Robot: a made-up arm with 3 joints. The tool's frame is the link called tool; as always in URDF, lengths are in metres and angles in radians. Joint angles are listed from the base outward.
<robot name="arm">
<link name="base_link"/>
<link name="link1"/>
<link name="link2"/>
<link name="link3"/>
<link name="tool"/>
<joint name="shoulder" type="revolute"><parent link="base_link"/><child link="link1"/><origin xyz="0.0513 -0.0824 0.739"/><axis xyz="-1 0 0"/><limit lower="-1.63" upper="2.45"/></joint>
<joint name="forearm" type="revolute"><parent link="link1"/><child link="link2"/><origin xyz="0.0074 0.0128 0.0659"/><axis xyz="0 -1 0"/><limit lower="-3.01" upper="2.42"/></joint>
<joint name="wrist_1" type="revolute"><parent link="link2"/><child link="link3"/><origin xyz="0.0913 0.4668 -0.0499"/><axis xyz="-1 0 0"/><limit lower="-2.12" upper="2.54"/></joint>
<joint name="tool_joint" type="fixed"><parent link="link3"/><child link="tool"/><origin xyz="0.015 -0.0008 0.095" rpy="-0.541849 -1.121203 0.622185"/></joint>
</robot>
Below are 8 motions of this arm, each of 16 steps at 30 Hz.
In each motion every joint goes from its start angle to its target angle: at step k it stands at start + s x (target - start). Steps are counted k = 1, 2, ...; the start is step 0. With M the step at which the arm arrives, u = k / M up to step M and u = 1 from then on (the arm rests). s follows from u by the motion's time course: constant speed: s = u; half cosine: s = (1 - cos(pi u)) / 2; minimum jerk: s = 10 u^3 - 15 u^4 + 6 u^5.
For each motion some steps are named. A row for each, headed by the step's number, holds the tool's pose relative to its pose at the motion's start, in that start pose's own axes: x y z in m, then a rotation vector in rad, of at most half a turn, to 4 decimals.
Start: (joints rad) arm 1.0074 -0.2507 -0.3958
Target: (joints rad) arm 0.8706 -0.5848 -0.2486
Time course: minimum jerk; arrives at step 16
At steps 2, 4, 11, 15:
2: 0.0004 0.0001 0.0002 -0.0002 0.0054 -0.0005
4: 0.0026 0.0008 0.0012 -0.0008 0.0347 -0.0031
11: 0.0186 0.0068 0.0119 0.0185 0.2764 -0.0123
15: 0.0222 0.0085 0.0153 0.0298 0.3363 -0.0112

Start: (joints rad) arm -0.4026 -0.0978 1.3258
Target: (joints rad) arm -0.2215 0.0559 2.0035
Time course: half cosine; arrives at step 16
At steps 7, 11, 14, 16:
7: 0.0063 0.0594 -0.0131 -0.1785 0.0543 0.2972
11: 0.0021 0.1130 -0.0314 -0.3430 0.1160 0.5736
14: -0.0033 0.1377 -0.0422 -0.4229 0.1503 0.7086
16: -0.0047 0.1427 -0.0446 -0.4394 0.1578 0.7365

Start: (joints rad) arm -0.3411 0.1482 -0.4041
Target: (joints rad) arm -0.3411 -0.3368 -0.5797
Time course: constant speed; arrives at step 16
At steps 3, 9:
3: -0.0090 -0.0051 -0.0058 -0.0008 0.0846 -0.0469
9: -0.0288 -0.0147 -0.0144 -0.0109 0.2521 -0.1431

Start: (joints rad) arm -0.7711 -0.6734 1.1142
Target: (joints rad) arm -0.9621 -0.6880 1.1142
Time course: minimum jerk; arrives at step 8
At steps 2, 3, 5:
2: -0.0010 -0.0074 0.0081 0.0089 -0.0135 -0.0115
3: -0.0031 -0.0198 0.0214 0.0238 -0.0359 -0.0305
5: -0.0111 -0.0529 0.0552 0.0625 -0.0948 -0.0799

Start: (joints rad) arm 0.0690 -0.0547 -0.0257
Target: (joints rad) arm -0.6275 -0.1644 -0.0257
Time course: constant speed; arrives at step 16
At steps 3, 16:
3: 0.0485 -0.0284 0.0248 0.0584 0.0024 -0.1186
16: 0.2031 -0.2186 0.1182 0.3379 0.0027 -0.6184

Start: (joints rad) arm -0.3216 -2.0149 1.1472
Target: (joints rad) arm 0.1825 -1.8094 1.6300
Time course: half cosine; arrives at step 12
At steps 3, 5, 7, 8, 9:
3: 0.0149 -0.0194 -0.0330 -0.0492 0.0659 0.0157
5: 0.0315 -0.0501 -0.0862 -0.1175 0.1742 0.0451
7: 0.0409 -0.0866 -0.1505 -0.1843 0.3095 0.0872
8: 0.0416 -0.1038 -0.1811 -0.2105 0.3758 0.1096
9: 0.0401 -0.1186 -0.2076 -0.2303 0.4343 0.1303

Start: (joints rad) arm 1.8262 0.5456 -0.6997
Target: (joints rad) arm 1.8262 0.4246 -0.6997
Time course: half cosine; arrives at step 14
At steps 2, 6, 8, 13, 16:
2: -0.0005 -0.0003 -0.0003 -0.0023 0.0053 -0.0016
6: -0.0040 -0.0024 -0.0022 -0.0182 0.0416 -0.0124
8: -0.0063 -0.0037 -0.0034 -0.0286 0.0654 -0.0195
13: -0.0103 -0.0060 -0.0052 -0.0461 0.1056 -0.0315
16: -0.0104 -0.0061 -0.0052 -0.0467 0.1070 -0.0318

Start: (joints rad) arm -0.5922 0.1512 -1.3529
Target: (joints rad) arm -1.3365 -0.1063 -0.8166
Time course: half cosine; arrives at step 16
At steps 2, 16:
2: 0.0067 0.0098 -0.0002 -0.0072 -0.0003 -0.0109
16: 0.2437 0.1837 0.0263 -0.0984 0.1179 -0.2820

